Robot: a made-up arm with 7 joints. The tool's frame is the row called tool. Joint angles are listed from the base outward. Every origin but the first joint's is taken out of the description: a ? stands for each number. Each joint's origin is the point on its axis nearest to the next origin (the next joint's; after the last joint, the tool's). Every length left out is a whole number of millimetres.
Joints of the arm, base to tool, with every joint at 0 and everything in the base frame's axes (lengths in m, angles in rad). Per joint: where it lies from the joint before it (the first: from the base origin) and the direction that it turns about. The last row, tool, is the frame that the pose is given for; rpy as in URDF.
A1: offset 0 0 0.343 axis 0 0 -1
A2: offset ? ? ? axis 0 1 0
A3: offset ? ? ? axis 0 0 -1
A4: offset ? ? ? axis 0 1 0
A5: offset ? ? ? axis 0 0 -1
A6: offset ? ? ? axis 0 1 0
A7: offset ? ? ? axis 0 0 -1
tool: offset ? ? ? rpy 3.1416 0 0
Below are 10 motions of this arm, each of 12 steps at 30 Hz.
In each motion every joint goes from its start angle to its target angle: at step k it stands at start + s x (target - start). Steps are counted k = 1, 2, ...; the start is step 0. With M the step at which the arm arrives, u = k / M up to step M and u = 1 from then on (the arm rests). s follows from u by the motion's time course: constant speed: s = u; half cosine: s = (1 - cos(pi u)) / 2; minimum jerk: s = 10 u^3 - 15 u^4 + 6 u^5.
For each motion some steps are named. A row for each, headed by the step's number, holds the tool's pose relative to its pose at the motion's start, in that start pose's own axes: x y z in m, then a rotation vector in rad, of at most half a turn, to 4 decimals.
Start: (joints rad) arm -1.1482 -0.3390 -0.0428 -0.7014 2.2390 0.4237 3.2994
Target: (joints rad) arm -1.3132 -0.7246 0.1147 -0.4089 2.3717 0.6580 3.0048
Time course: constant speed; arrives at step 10
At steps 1, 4, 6, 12:
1: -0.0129 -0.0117 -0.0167 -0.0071 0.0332 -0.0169
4: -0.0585 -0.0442 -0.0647 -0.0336 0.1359 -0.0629
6: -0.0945 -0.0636 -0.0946 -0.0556 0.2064 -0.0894
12: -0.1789 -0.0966 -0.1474 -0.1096 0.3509 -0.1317

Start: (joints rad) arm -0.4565 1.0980 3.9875 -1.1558 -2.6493 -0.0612 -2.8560
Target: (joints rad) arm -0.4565 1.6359 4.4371 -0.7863 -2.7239 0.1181 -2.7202
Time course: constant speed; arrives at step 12
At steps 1, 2, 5, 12:
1: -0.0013 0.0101 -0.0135 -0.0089 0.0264 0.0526
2: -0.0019 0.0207 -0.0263 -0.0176 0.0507 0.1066
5: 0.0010 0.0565 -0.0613 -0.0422 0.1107 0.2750
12: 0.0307 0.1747 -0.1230 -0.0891 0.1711 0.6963

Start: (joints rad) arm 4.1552 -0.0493 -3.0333 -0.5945 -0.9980 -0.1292 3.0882
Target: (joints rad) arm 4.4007 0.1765 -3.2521 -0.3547 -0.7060 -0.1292 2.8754
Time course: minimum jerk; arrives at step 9
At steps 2, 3, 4, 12:
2: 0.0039 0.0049 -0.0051 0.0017 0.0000 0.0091
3: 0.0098 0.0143 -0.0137 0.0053 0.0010 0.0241
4: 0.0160 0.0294 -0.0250 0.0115 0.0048 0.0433
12: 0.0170 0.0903 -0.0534 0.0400 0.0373 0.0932

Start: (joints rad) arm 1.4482 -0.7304 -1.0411 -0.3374 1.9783 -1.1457 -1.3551
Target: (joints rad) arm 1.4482 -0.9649 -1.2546 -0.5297 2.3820 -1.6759 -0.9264
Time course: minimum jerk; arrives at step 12
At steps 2, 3, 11, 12:
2: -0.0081 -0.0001 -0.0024 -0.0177 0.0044 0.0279
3: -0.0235 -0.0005 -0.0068 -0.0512 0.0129 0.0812
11: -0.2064 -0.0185 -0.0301 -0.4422 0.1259 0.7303
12: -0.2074 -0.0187 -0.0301 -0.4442 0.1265 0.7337

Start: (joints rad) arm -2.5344 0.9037 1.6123 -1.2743 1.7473 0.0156 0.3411
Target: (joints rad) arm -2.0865 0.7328 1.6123 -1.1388 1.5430 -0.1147 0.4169
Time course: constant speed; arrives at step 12
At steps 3, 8, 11, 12:
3: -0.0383 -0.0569 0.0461 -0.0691 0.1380 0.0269
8: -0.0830 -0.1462 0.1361 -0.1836 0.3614 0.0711
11: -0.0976 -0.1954 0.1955 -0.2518 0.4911 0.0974
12: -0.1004 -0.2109 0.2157 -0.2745 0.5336 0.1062

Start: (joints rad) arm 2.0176 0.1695 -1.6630 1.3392 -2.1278 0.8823 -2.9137
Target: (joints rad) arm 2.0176 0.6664 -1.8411 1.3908 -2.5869 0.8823 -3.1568
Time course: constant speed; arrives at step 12
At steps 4, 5, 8, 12:
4: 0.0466 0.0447 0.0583 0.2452 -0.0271 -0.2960
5: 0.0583 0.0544 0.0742 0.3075 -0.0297 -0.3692
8: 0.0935 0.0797 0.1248 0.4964 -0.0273 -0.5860
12: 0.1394 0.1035 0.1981 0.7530 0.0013 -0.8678

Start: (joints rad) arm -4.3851 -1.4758 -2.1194 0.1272 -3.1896 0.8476 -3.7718
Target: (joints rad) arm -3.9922 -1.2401 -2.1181 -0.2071 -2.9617 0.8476 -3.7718
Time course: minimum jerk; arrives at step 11
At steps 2, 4, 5, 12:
2: -0.0093 0.0142 0.0010 -0.0001 0.0078 0.0200
4: -0.0554 0.0782 0.0086 -0.0023 0.0402 0.1193
5: -0.0925 0.1228 0.0174 -0.0061 0.0595 0.1983
12: -0.2425 0.2548 0.0659 -0.0377 0.0918 0.5177

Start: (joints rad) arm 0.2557 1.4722 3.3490 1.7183 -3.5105 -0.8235 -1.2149
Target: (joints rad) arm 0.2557 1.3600 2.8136 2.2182 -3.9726 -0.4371 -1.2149
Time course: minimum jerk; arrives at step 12
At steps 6, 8, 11, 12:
6: -0.1032 -0.0863 -0.1060 -0.1274 0.2228 -0.0558
8: -0.1521 -0.1549 -0.1428 -0.2253 0.2965 -0.1056
11: -0.1787 -0.2082 -0.1579 -0.3013 0.3213 -0.1410
12: -0.1793 -0.2096 -0.1582 -0.3032 0.3217 -0.1419

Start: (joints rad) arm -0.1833 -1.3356 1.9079 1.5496 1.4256 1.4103 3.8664
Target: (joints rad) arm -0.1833 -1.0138 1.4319 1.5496 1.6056 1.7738 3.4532
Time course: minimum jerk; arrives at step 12
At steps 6, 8, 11, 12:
6: 0.0002 0.0026 0.1774 -0.2332 0.0899 -0.1993
8: 0.0047 0.0261 0.2780 -0.3788 0.1210 -0.3255
11: 0.0100 0.0522 0.3459 -0.4848 0.1313 -0.4181
12: 0.0101 0.0529 0.3476 -0.4875 0.1315 -0.4204

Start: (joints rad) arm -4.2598 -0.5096 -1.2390 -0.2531 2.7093 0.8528 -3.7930
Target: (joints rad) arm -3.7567 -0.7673 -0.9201 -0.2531 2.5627 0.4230 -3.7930
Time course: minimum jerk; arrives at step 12
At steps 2, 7, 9, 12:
2: 0.0139 -0.0045 0.0074 -0.0013 -0.0357 0.0014
7: 0.2248 -0.0610 0.2084 -0.0052 -0.6590 0.0677
9: 0.2829 -0.0714 0.3192 0.0015 -0.9034 0.1144
12: 0.3019 -0.0738 0.3705 0.0053 -1.0070 0.1376

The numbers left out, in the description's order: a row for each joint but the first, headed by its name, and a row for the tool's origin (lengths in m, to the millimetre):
A2: 0 -0.016 0
A3: 0 0 0.499
A4: 0 -0.016 0
A5: 0 0 0.403
A6: 0 0 0
A7: 0 0 0.083
tool: 0 0 0

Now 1 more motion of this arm.
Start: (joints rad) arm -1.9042 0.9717 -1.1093 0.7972 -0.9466 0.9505 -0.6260
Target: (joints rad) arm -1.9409 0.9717 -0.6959 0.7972 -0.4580 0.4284 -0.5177
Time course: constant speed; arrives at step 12
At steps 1, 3, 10, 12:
1: -0.0137 0.0036 0.0052 0.0144 0.0844 0.0353
3: -0.0401 0.0098 0.0179 0.0450 0.2496 0.1123
10: -0.1163 0.0190 0.0822 0.1743 0.7825 0.4479
12: -0.1320 0.0179 0.1041 0.2182 0.9184 0.5622

